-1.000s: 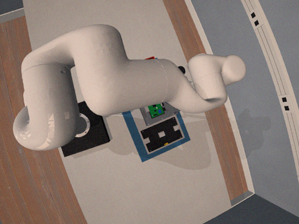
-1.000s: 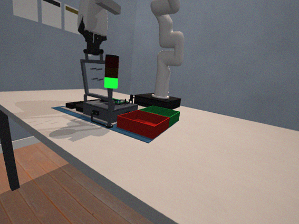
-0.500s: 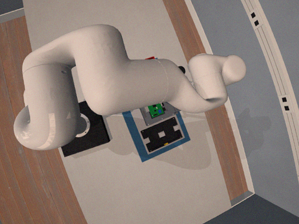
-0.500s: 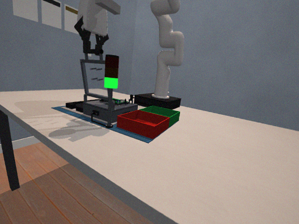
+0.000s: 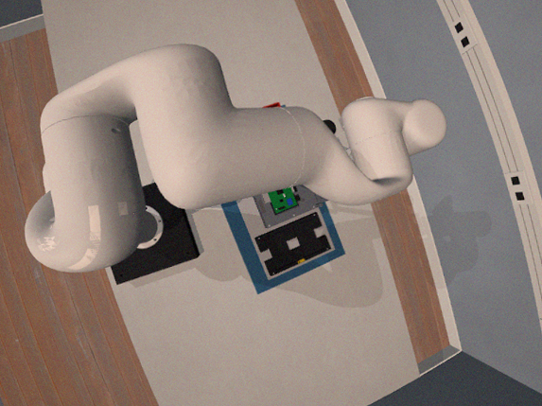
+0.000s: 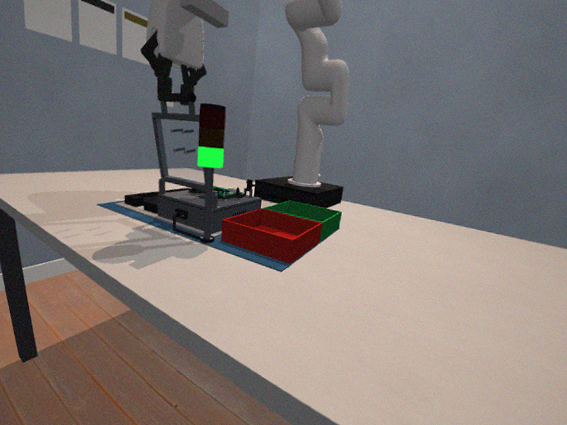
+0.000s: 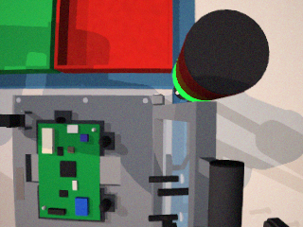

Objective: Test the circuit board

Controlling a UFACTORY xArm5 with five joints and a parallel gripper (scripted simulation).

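My hand is 200 mm above the green circuit board, 130 mm past it and 10 mm to the left of it. The rest, counted from my hand: black block 200 mm behind, 190 mm below, 40 mm to the left; then red bin 260 mm below, 190 mm to the left, 100 mm behind; then green bin 260 mm below, 250 mm behind, 180 mm to the left.
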